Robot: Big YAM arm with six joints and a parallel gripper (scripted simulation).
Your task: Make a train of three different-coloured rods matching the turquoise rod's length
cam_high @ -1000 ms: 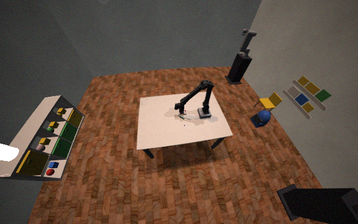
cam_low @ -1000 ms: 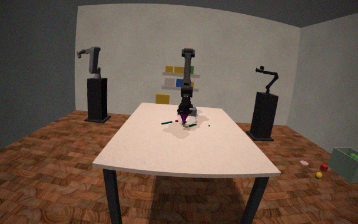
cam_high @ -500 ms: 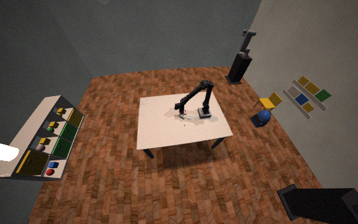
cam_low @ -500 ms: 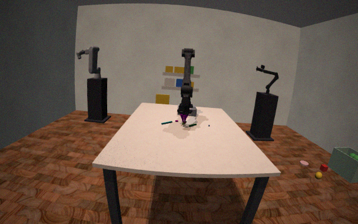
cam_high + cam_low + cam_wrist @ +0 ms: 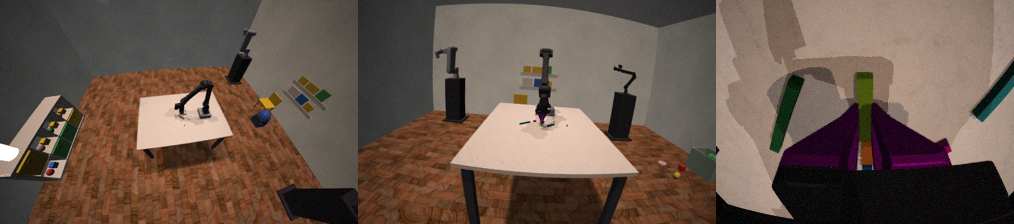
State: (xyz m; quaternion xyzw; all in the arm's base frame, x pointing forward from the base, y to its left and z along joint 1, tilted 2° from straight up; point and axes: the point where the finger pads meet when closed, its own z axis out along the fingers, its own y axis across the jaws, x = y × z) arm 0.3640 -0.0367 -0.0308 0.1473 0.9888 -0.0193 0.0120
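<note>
Now: hand 1 cm above the lime rod. From my hand the other things lie so: magenta rod 7 cm behind, 5 cm to the right, 2 cm below; orange rod 4 cm behind, 2 cm below, 1 cm to the left; green rod 7 cm to the left, 2 cm below.
</note>
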